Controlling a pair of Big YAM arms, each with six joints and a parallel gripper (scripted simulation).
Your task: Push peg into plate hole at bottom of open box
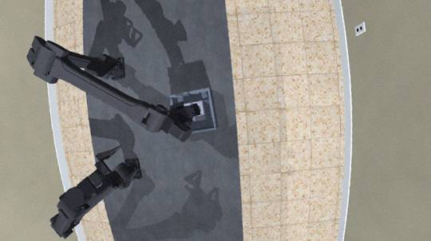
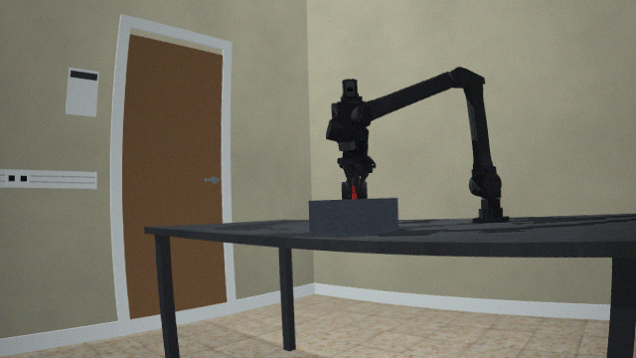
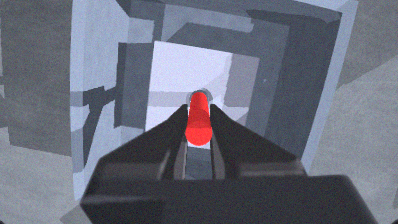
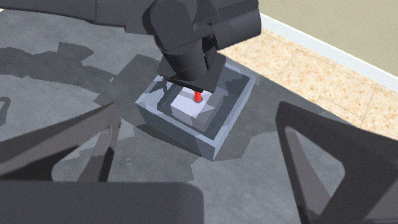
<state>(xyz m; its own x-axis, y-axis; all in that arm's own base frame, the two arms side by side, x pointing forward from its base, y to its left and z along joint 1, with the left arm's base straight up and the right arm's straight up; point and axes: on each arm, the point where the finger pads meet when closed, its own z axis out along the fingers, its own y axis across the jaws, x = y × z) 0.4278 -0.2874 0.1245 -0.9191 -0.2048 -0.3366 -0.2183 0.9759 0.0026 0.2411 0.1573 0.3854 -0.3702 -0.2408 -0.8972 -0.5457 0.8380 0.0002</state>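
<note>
Right now the pale plate is 80 mm below my left hand. From my left hand the other things lie so: grey-blue box (100 mm below); red peg (30 mm below).
</note>
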